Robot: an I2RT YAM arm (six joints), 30 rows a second.
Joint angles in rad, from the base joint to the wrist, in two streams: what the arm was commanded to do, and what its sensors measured. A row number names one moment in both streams.
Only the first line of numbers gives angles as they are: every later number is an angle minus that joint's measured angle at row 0.
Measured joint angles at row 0:
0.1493, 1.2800, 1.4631, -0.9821, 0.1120, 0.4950
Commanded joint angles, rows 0 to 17:
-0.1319, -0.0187, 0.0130, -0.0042, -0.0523, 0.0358
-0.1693, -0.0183, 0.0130, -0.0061, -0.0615, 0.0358
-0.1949, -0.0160, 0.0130, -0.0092, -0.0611, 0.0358
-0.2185, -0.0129, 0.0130, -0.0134, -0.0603, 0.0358
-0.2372, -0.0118, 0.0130, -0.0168, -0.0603, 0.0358
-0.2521, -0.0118, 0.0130, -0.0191, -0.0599, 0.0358
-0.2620, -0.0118, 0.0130, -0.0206, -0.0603, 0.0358
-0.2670, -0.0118, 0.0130, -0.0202, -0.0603, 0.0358
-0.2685, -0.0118, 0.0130, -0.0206, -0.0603, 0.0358
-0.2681, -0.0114, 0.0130, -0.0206, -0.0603, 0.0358
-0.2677, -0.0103, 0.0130, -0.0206, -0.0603, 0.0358
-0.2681, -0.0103, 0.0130, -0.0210, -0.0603, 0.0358
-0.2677, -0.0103, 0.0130, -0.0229, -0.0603, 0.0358
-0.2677, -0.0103, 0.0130, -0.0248, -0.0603, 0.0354
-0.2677, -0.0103, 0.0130, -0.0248, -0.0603, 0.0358
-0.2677, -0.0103, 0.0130, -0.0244, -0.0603, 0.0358
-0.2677, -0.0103, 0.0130, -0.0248, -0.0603, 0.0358
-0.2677, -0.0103, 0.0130, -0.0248, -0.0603, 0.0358
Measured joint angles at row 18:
-0.2632, -0.0145, 0.0023, -0.0240, -0.0557, 0.0217
